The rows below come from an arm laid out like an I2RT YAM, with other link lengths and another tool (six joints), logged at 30 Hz.
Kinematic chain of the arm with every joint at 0, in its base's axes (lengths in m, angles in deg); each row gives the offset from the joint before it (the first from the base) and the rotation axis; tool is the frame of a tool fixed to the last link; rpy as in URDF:
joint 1: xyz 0 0 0.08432 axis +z
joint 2: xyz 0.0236 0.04 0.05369 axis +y
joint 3: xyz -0.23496 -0.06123 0 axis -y
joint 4: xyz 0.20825 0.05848 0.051 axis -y
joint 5: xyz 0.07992 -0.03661 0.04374 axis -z
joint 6: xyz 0.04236 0 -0.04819 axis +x
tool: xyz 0.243 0.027 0.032 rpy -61.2 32.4 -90
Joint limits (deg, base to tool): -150..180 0..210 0..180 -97..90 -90..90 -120..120
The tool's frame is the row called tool.
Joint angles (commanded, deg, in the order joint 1, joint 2, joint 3, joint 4, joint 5, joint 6), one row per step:
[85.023, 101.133, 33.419, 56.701, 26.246, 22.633]
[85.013, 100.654, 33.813, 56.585, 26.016, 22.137]
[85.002, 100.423, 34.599, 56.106, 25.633, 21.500]
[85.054, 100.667, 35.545, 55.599, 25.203, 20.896]
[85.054, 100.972, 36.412, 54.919, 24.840, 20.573]
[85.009, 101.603, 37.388, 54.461, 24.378, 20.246]
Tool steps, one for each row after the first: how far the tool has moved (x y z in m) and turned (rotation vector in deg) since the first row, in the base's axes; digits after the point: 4 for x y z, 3 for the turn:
[-0.0011, 0.0017, 0.0066, 0.502, -0.440, 0.298]
[-0.0029, 0.0051, 0.0120, 0.719, -0.958, 0.765]
[-0.0054, 0.0095, 0.0143, 0.616, -1.412, 1.336]
[-0.0069, 0.0132, 0.0145, 0.345, -1.612, 1.747]
[-0.0084, 0.0177, 0.0139, 0.082, -1.800, 2.212]

